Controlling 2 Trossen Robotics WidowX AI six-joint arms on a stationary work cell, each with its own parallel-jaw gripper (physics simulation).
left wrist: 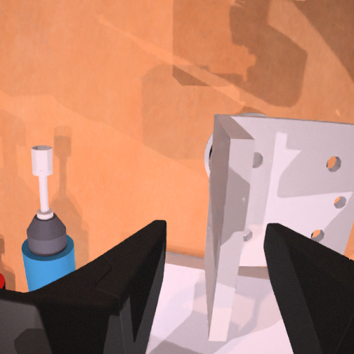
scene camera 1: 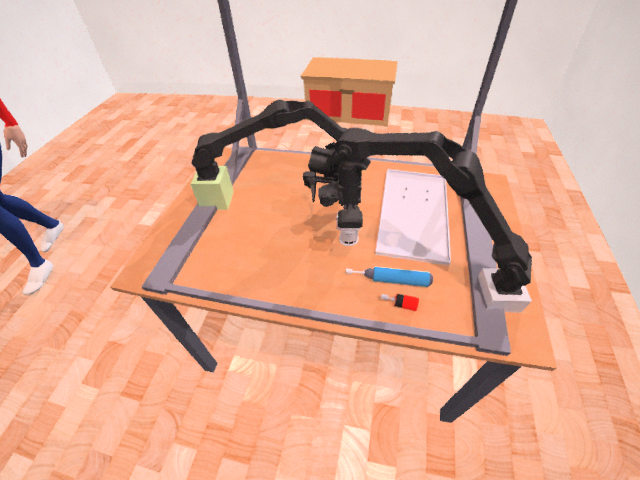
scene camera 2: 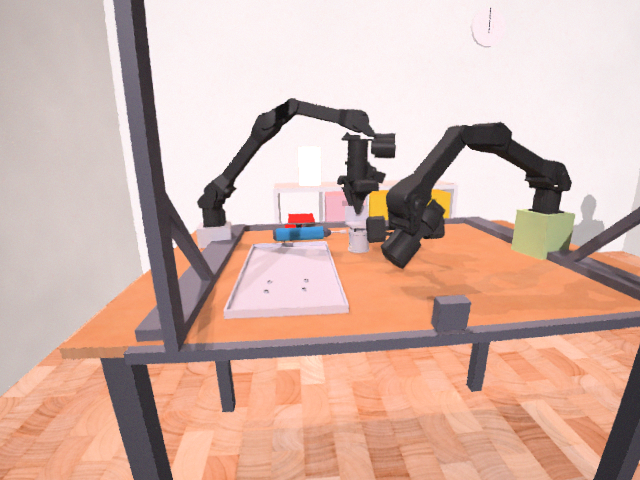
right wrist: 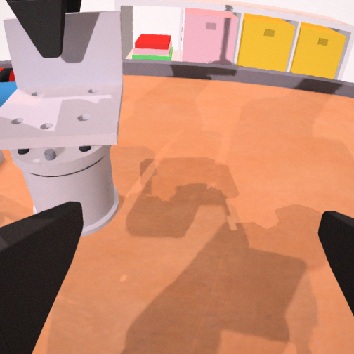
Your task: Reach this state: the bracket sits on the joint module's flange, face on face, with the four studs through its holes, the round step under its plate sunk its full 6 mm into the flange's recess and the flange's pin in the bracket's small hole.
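Places are measured from the left arm's base along level axes (x ahead, y left, z up), in metres.
Where they show: left gripper, fingertip midpoint: [scene camera 2: 355, 212]; left arm's base, origin of the base link: [scene camera 1: 506, 284] [scene camera 2: 214, 224]; right arm's base, origin of the base link: [scene camera 1: 208, 174] [scene camera 2: 545, 211].
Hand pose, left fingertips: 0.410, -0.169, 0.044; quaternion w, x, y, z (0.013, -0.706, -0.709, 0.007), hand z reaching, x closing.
Each offset is from my left fingertips to the top centre of the thing, as dx, dy, dz. "spot": to the spot under its first point.
The light grey L-shaped bracket [left wrist: 295, 200] [right wrist: 62, 109] lies over the joint module @[+0.001, -0.031, -0.029] [scene camera 1: 349, 239] [scene camera 2: 358, 241] [right wrist: 75, 190], plate level and wall upright. In the right wrist view, a grey pin and two dark stud-like shapes show on the flange below the plate's near edge; no studs show standing up through the plate's holes. The round step is hidden. My left gripper [left wrist: 215, 233] is open, with the bracket's wall between its fingers and space on both sides. My right gripper [right wrist: 204, 219] is open and empty, beside the module and lower than the plate.
A white tray @[-0.221, -0.158, -0.087] [scene camera 1: 385, 250] [scene camera 2: 286, 311] holds several small nuts. A blue driver @[spot: -0.145, +0.136, -0.065] [scene camera 1: 402, 276] [scene camera 2: 299, 233] [left wrist: 49, 265] and a red-and-black driver @[-0.132, +0.199, -0.069] [scene camera 1: 406, 301] lie near the module. Both arms reach in over the table close together. A dark frame edges the table.
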